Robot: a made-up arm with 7 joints.
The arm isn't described. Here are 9 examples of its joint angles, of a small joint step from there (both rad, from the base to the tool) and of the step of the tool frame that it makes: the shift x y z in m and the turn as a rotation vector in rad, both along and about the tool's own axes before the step.
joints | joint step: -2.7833 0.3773 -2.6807 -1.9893 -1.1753 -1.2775 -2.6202 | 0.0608 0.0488 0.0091 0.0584 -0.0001 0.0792 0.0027
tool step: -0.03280 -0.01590 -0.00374 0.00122 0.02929 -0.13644
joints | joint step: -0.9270 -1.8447 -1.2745 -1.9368 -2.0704 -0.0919 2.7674 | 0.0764 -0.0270 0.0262 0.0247 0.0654 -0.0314 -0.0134
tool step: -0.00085 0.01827 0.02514 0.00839 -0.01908 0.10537
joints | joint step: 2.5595 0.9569 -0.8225 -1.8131 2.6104 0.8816 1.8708 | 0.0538 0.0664 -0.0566 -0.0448 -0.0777 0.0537 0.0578
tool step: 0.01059 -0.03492 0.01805 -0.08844 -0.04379 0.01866
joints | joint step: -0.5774 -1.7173 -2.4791 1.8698 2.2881 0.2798 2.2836 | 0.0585 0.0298 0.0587 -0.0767 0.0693 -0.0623 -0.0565
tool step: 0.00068 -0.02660 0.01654 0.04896 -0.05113 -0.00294
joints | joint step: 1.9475 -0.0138 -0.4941 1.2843 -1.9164 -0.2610 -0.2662 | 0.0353 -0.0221 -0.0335 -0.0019 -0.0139 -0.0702 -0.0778
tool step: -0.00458 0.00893 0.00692 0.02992 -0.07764 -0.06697
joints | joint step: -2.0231 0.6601 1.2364 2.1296 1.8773 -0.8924 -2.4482 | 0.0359 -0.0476 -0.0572 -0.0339 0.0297 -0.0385 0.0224
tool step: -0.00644 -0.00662 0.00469 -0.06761 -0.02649 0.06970
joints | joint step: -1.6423 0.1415 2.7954 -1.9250 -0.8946 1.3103 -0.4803 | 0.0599 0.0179 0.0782 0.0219 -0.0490 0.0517 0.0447
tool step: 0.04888 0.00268 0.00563 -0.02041 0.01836 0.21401
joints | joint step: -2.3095 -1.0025 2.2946 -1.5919 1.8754 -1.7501 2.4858 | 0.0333 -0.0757 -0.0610 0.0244 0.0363 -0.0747 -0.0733
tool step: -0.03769 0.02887 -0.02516 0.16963 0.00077 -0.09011
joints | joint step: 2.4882 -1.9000 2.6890 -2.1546 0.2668 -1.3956 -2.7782 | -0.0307 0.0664 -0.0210 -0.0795 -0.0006 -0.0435 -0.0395
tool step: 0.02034 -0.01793 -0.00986 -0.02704 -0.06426 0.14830
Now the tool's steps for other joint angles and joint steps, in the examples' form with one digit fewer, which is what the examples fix.
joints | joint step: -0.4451 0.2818 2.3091 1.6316 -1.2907 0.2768 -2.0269 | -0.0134 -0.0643 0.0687 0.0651 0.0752 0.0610 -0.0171
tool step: 0.0032 -0.0259 0.0387 -0.0262 -0.0304 -0.1255
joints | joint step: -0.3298 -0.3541 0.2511 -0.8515 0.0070 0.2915 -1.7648 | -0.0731 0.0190 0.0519 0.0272 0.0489 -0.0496 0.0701
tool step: -0.0187 -0.0144 -0.0102 -0.1028 0.0602 -0.0009
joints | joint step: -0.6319 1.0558 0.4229 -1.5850 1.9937 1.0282 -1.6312 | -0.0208 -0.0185 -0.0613 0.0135 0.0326 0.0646 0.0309
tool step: 0.0060 -0.0060 -0.0137 0.0151 0.1444 -0.0261
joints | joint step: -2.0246 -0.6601 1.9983 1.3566 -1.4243 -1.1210 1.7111 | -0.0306 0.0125 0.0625 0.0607 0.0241 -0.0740 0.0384
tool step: 0.0054 0.0138 0.0014 -0.0505 0.1523 0.0161
